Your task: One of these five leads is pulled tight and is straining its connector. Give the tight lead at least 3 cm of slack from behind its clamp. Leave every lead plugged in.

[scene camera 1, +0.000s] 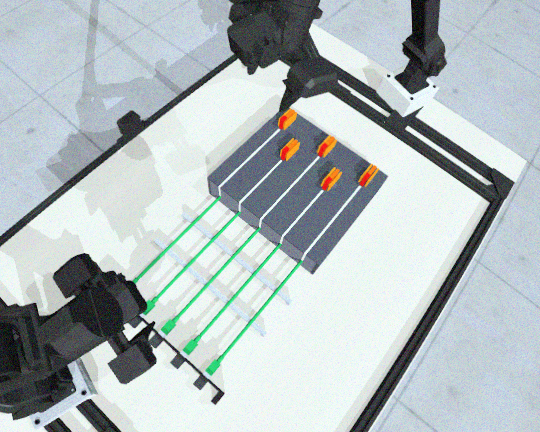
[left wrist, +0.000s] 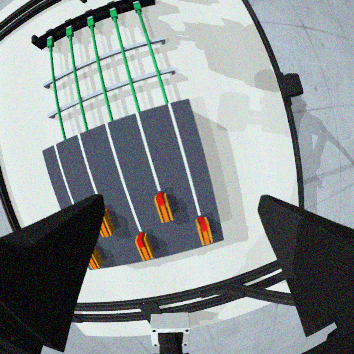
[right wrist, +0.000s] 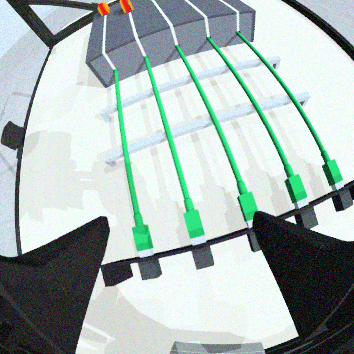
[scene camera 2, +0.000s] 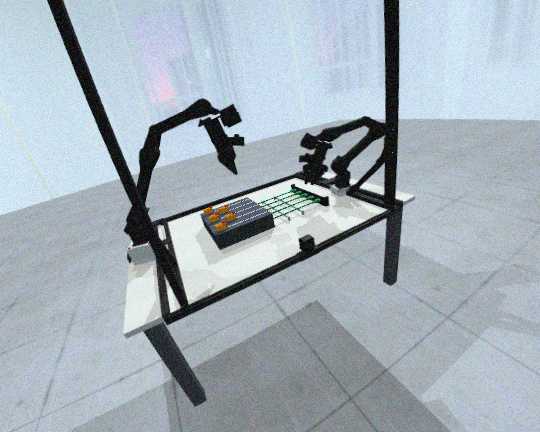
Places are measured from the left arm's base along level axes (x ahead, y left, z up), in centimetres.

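Where they show: left gripper, between the fingertips: (scene camera 1: pixel 265 92) (left wrist: pixel 184 203) (scene camera 2: pixel 235 171); right gripper, between the fingertips: (right wrist: pixel 182 222) (scene camera 2: pixel 308 184); left arm's base, origin of its link: (scene camera 1: pixel 411 81) (left wrist: pixel 169 337) (scene camera 2: pixel 142 241); right arm's base, origin of its link: (scene camera 1: pixel 50 384) (scene camera 2: pixel 342 186).
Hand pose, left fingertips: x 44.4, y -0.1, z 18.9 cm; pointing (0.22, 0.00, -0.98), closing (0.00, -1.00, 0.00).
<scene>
Each offset is from my left fingertips to the top centre of the thing. "spot": to the spot under its first point.
Five green leads (scene camera 1: pixel 223 312) (left wrist: pixel 101 72) (right wrist: pixel 167 127) run from connectors (scene camera 1: pixel 190 346) (right wrist: pixel 194 223) plugged in along a black bar (scene camera 1: pixel 218 397) (left wrist: pixel 37 41) (right wrist: pixel 117 274) to a grey block (scene camera 1: pixel 299 197) (left wrist: pixel 131 150) (right wrist: pixel 222 27). White lines cross the block to orange clamps @[dx -6.7, dy +1.3, dz -17.5 cm] (scene camera 1: pixel 290 150) (left wrist: pixel 163 207) with red fronts. All leads look nearly straight; I cannot tell which is tight. My left gripper (left wrist: pixel 184 203) (scene camera 2: pixel 236 172) is open, high above the clamp end. My right gripper (right wrist: pixel 182 222) (scene camera 2: pixel 310 181) is open above the connector row; its right finger overlaps the middle connector in the right wrist view.
Two pale rails @[spot: dx +10.8, dy +24.1, dz -24.5 cm] (scene camera 1: pixel 280 295) (right wrist: pixel 300 98) pass under the leads between the bar and the block. A black frame (scene camera 1: pixel 385 385) edges the white table. A small black box @[spot: dx +16.9, dy -26.5, dz -22.4 cm] (scene camera 2: pixel 306 243) (left wrist: pixel 292 85) sits on its side rail. My right arm hides part of the bar in scene camera 1.
</scene>
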